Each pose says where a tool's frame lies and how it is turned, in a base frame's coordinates. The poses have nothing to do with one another.
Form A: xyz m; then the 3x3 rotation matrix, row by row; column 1 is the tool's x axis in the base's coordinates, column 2 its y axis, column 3 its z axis. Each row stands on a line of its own.
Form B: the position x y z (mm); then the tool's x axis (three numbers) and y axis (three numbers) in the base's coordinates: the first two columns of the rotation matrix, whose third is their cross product. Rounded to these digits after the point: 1 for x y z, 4 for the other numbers.
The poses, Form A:
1:
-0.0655 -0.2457 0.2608
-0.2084 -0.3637 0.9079
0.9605 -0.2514 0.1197
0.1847 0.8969 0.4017
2:
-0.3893 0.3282 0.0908
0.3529 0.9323 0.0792
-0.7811 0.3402 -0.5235
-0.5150 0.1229 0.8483
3:
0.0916 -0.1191 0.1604
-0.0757 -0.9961 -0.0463
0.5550 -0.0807 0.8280
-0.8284 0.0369 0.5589
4:
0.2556 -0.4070 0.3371
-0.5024 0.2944 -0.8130
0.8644 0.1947 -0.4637
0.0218 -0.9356 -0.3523
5:
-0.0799 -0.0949 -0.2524
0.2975 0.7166 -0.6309
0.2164 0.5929 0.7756
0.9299 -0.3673 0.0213
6:
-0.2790 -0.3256 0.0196
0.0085 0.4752 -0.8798
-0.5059 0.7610 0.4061
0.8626 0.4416 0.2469
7:
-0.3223 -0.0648 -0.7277
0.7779 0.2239 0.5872
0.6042 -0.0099 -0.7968
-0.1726 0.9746 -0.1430
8:
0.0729 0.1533 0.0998
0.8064 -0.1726 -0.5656
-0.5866 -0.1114 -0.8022
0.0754 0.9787 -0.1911
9:
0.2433 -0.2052 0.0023
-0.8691 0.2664 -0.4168
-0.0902 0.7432 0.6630
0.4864 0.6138 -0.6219
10:
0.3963 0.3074 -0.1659
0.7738 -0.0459 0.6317
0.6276 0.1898 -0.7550
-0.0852 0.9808 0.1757
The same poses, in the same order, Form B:
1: -65.5 -245.7 260.8 -0.2084 0.9605 0.1847 -0.3637 -0.2514 0.8969
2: -389.3 328.2 90.8 0.3529 -0.7811 -0.5150 0.9323 0.3402 0.1229
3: 91.6 -119.1 160.4 -0.0757 0.5550 -0.8284 -0.9961 -0.0807 0.0369
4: 255.6 -407.0 337.1 -0.5024 0.8644 0.0218 0.2944 0.1947 -0.9356
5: -79.9 -94.9 -252.4 0.2975 0.2164 0.9299 0.7166 0.5929 -0.3673
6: -279.0 -325.6 19.6 0.0085 -0.5059 0.8626 0.4752 0.7610 0.4416
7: -322.3 -64.8 -727.7 0.7779 0.6042 -0.1726 0.2239 -0.0099 0.9746
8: 72.9 153.3 99.8 0.8064 -0.5866 0.0754 -0.1726 -0.1114 0.9787
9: 243.3 -205.2 2.3 -0.8691 -0.0902 0.4864 0.2664 0.7432 0.6138
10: 396.3 307.4 -165.9 0.7738 0.6276 -0.0852 -0.0459 0.1898 0.9808
